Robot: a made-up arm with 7 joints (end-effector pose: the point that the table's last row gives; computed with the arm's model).
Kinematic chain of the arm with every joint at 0, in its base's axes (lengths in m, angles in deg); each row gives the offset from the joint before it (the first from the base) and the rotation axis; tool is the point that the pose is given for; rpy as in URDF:
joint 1: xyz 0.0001 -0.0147 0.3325 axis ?
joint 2: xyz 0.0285 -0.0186 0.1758 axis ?
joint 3: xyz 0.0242 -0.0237 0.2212 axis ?
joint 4: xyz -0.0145 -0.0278 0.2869 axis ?
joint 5: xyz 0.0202 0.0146 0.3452 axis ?
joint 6: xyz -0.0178 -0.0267 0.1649 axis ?
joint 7: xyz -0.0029 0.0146 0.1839 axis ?
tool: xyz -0.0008 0.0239 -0.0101 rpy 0 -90 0
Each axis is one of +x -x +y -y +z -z.
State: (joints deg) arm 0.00 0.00 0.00 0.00 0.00 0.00 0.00
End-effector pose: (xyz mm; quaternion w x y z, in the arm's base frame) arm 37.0 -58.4 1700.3 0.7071 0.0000 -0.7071 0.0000
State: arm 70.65 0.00 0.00 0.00 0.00 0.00 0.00
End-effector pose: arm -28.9 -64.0 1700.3 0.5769 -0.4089 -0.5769 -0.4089
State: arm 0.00 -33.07 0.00 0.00 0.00 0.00 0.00
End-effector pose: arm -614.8 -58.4 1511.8 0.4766 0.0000 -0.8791 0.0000
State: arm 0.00 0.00 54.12 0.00 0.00 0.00 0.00
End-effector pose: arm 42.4 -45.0 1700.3 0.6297 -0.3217 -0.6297 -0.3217
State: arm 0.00 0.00 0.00 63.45 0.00 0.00 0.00
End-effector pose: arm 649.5 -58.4 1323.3 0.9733 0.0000 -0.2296 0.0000
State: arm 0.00 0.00 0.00 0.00 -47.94 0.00 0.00
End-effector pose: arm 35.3 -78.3 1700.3 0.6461 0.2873 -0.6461 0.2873
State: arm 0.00 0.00 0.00 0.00 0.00 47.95 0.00
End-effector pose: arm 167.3 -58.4 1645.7 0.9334 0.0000 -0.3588 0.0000
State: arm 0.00 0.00 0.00 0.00 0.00 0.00 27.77
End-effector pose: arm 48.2 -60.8 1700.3 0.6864 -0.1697 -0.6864 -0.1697
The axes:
joint 1: -z
joint 2: +y
joint 3: -z
joint 4: +y
joint 5: -z
joint 6: +y
joint 7: -z

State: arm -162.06 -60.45 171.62 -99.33 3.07 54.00 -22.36
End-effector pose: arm 89.0 -108.8 1355.2 0.7666 0.1290 -0.6278 -0.0389
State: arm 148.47 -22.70 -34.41 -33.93 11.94 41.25 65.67
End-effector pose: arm 355.4 461.0 1459.3 0.1128 0.7543 0.0064 0.6468
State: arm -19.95 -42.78 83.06 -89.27 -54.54 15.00 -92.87
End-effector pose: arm -600.7 457.7 856.9 0.4858 -0.2766 -0.5439 0.6258
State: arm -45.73 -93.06 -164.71 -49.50 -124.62 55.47 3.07
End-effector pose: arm -412.7 -807.9 963.7 0.8399 0.2896 -0.3952 -0.2333
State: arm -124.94 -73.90 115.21 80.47 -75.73 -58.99 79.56
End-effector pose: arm 801.8 -276.5 317.0 0.7637 0.3220 0.3687 -0.4209
